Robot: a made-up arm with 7 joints. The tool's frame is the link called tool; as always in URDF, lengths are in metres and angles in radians. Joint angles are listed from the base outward. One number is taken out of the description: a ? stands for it. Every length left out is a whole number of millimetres.
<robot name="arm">
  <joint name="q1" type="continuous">
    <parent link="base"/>
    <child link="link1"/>
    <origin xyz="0 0 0" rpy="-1.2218 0 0"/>
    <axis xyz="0 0 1"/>
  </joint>
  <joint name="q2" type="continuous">
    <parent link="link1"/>
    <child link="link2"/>
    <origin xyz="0 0 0" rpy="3.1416 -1.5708 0"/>
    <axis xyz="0 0 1"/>
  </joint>
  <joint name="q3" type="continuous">
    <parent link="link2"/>
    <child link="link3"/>
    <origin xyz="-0.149 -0.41 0" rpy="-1.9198 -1.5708 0"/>
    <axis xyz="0 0 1"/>
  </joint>
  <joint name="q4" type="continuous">
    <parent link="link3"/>
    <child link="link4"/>
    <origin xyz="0.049 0 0" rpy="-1.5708 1.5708 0"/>
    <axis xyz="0 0 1"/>
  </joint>
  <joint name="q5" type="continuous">
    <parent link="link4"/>
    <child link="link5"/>
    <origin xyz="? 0.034 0" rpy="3.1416 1.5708 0"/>
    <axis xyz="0 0 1"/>
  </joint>
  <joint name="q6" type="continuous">
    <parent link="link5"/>
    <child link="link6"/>
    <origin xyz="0 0 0" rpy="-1.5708 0 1.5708"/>
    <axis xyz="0 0 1"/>
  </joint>
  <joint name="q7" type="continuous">
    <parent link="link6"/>
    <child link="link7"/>
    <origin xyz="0 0 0" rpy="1.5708 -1.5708 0"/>
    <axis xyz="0 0 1"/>
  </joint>
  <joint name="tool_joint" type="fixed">
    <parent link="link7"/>
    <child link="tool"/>
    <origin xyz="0 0 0" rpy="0 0 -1.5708"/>
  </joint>
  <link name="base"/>
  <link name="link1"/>
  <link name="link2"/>
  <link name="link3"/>
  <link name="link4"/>
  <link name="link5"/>
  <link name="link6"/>
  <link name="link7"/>
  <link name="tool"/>
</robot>
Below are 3 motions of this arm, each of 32 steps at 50 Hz.
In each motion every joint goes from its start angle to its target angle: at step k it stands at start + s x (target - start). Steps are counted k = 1, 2, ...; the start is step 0. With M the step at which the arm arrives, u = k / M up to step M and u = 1 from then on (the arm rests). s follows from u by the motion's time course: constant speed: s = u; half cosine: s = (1 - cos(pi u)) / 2; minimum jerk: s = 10 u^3 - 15 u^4 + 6 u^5.
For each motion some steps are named. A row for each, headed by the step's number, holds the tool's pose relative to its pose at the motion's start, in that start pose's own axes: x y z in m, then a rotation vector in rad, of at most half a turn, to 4 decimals.
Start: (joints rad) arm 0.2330 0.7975 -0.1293 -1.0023 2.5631 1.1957 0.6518
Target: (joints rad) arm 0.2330 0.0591 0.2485 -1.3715 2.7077 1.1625 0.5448
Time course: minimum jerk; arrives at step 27
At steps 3, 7, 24, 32:
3: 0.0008 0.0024 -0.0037 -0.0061 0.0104 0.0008
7: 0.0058 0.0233 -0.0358 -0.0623 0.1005 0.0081
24: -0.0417 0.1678 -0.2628 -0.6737 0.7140 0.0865
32: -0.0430 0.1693 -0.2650 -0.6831 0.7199 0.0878

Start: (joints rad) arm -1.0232 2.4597 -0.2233 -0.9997 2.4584 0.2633 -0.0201
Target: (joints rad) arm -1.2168 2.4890 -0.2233 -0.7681 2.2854 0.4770 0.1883
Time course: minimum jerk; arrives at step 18
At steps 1, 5, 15, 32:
1: 0.0002 0.0001 0.0001 0.0002 -0.0002 0.0002
5: 0.0145 0.0059 0.0109 0.0171 -0.0181 0.0208
15: 0.0903 0.0494 0.0913 0.1393 -0.1284 0.1839
32: 0.0930 0.0515 0.0952 0.1451 -0.1330 0.1924

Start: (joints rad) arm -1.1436 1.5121 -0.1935 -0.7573 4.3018 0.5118 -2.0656
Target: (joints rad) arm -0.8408 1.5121 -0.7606 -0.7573 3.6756 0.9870 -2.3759
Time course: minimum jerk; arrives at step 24
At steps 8, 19, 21, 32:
8: -0.0164 0.0303 0.0310 -0.0628 0.1568 -0.2620
19: -0.0264 0.1265 0.1701 -0.4729 0.8653 -0.8740
21: -0.0243 0.1318 0.1806 -0.5092 0.9192 -0.8935
32: -0.0235 0.1335 0.1841 -0.5214 0.9372 -0.8993

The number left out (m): 0.284
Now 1 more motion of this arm.
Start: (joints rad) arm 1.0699 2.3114 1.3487 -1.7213 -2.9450 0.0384 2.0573
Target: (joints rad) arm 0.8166 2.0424 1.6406 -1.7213 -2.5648 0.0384 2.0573
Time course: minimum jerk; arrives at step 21
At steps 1, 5, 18, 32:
1: -0.0002 0.0001 0.0001 0.0001 0.0006 0.0002
5: -0.0174 0.0062 0.0128 0.0111 0.0535 0.0223
18: -0.1424 0.0734 0.1771 0.2214 0.5432 0.2175
32: -0.1445 0.0752 0.1822 0.2293 0.5552 0.2220

